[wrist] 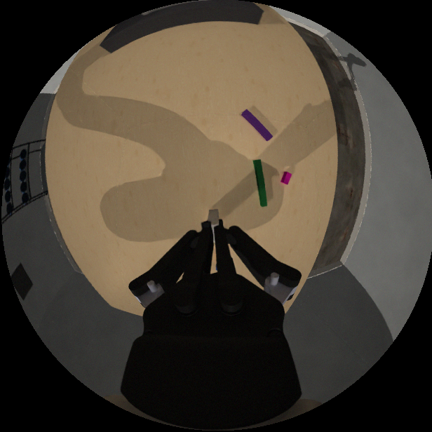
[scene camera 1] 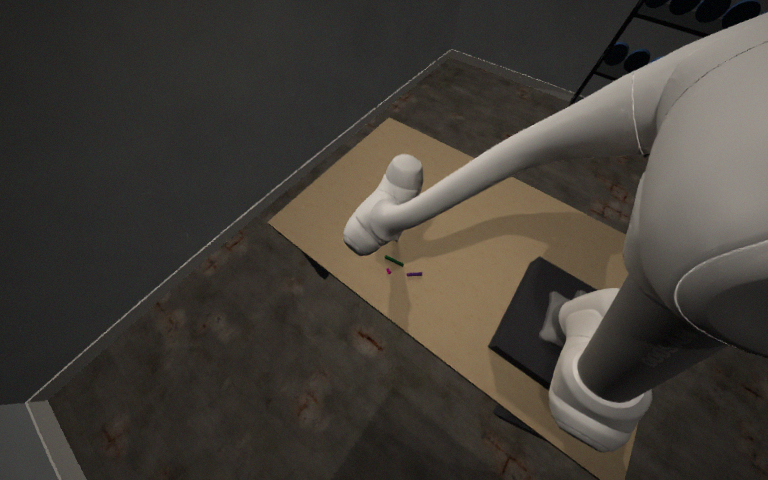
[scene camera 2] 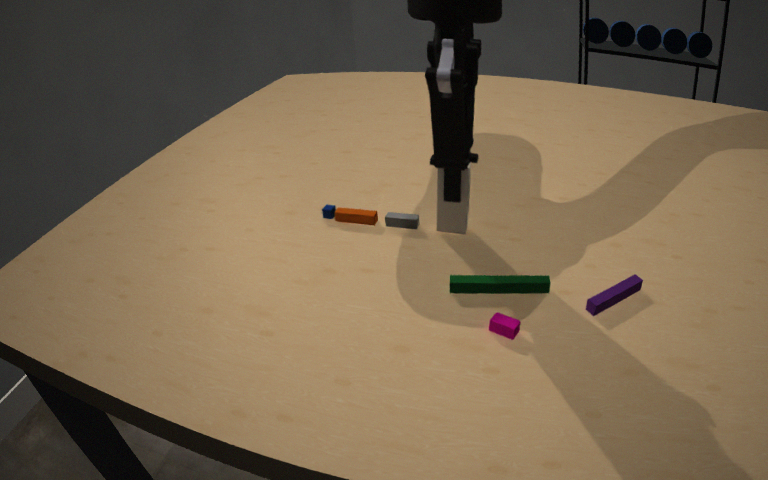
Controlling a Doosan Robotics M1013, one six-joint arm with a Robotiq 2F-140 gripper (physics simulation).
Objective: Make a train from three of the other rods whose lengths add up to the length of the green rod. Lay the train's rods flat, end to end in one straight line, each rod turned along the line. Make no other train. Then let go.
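Pixels of known places: gripper, fingertip midpoint: (scene camera 2: 452,228); arm's base, link origin: (scene camera 1: 570,327).
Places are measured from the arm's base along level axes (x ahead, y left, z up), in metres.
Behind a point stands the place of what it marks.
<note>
A blue cube (scene camera 2: 328,210) @[x 0.804, y -0.040, z -0.059 m], an orange rod (scene camera 2: 355,215) @[x 0.775, y -0.032, z -0.060 m] and a grey rod (scene camera 2: 401,220) @[x 0.730, y -0.026, z -0.061 m] lie flat in one line on the tan board (scene camera 2: 218,258) @[x 0.894, y 0.038, z -0.069 m], with a small gap between orange and grey. The long green rod (scene camera 2: 499,284) @[x 0.641, y 0.067, z -0.060 m] (scene camera 1: 394,260) @[x 0.638, y 0.062, z -0.058 m] (wrist: 260,182) lies nearer the front. A short magenta rod (scene camera 2: 504,325) @[x 0.637, y 0.115, z -0.059 m] (scene camera 1: 388,270) @[x 0.638, y 0.110, z -0.059 m] (wrist: 285,177) and a slanted purple rod (scene camera 2: 614,293) @[x 0.546, y 0.077, z -0.059 m] (scene camera 1: 414,274) @[x 0.542, y 0.074, z -0.060 m] (wrist: 257,125) lie beside it. My gripper (scene camera 2: 452,207) @[x 0.683, y -0.027, z -0.068 m] (wrist: 213,219) is shut and empty. It points straight down, low over the board, just right of the grey rod. In scene camera 1 the wrist hides the line of three.
The white arm (scene camera 1: 503,154) @[x 0.473, y 0.034, z 0.536 m] reaches over the board from its base on a black plate (scene camera 1: 524,310) @[x 0.154, y 0.024, z 0.000 m]. A black rack (scene camera 2: 582,46) with dark balls stands at the back right. The board's front edge (scene camera 2: 218,449) @[x 0.811, y 0.233, z -0.083 m] is near.
</note>
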